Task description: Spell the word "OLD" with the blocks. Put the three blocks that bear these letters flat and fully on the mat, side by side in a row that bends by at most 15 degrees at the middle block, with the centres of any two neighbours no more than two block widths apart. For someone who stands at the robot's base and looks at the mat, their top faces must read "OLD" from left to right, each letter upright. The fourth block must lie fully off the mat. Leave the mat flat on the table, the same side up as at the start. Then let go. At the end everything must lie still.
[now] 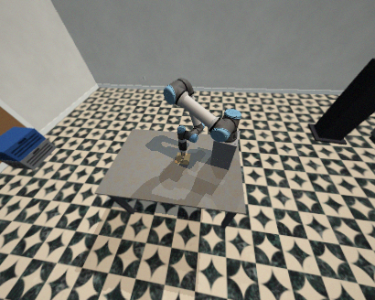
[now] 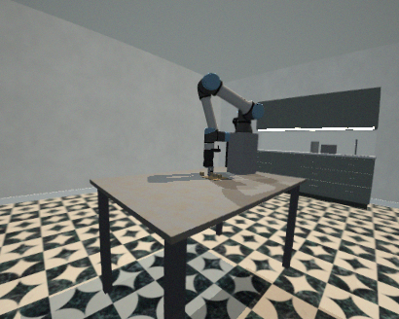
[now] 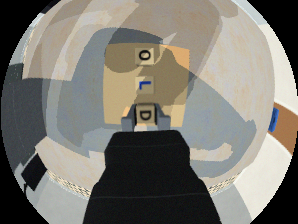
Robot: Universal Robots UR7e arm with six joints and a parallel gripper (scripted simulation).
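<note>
Now: the tan mat 4 cm to the left of my hand, 2 cm below it and 1 cm behind it.
</note>
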